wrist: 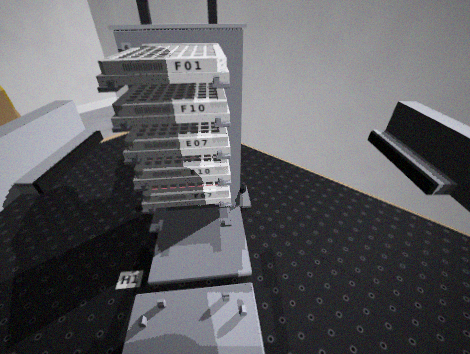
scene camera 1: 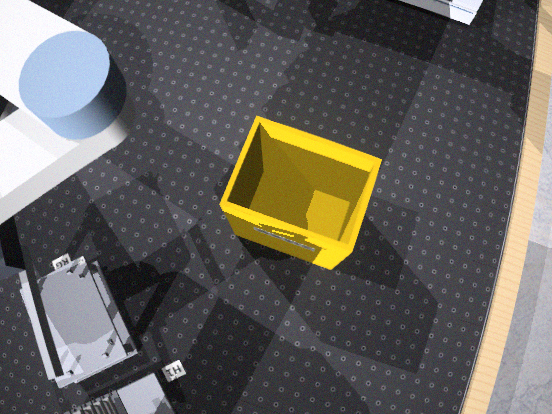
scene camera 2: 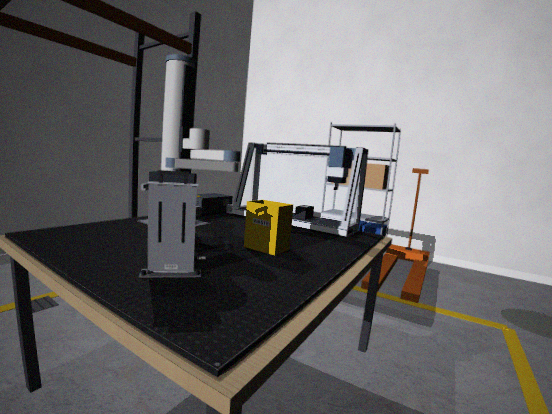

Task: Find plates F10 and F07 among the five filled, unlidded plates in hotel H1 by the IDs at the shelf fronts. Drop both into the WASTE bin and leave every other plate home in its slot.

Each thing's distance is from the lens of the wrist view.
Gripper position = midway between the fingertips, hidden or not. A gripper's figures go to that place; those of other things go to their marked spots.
my gripper (wrist: 235, 119): 11 cm
plate F07 (wrist: 198, 193): 20 cm
